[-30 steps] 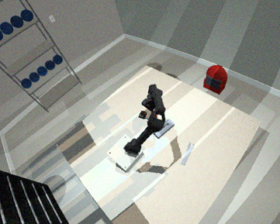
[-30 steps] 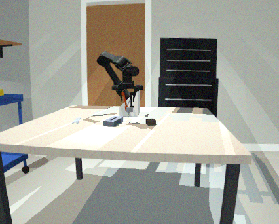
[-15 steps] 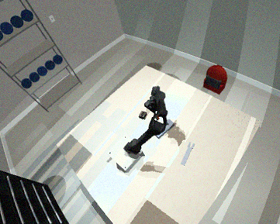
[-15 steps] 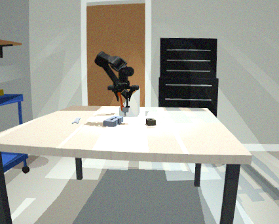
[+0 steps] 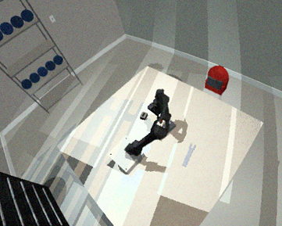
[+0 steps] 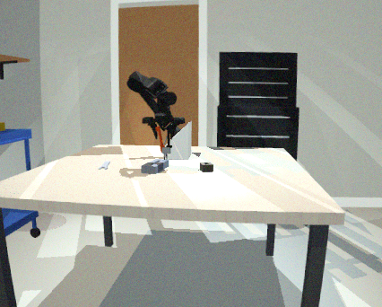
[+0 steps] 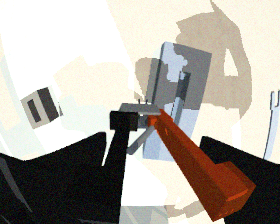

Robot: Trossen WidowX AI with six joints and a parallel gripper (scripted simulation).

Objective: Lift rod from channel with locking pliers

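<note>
Right now the grey channel block is 10 mm behind my gripper tip, 40 mm to the right of it and 130 mm below it. Also, from my gripper tip: holster: 190 mm to the left, 130 mm below; then flat forked metal piece: 60 mm behind, 300 mm to the right, 140 mm below.
</note>
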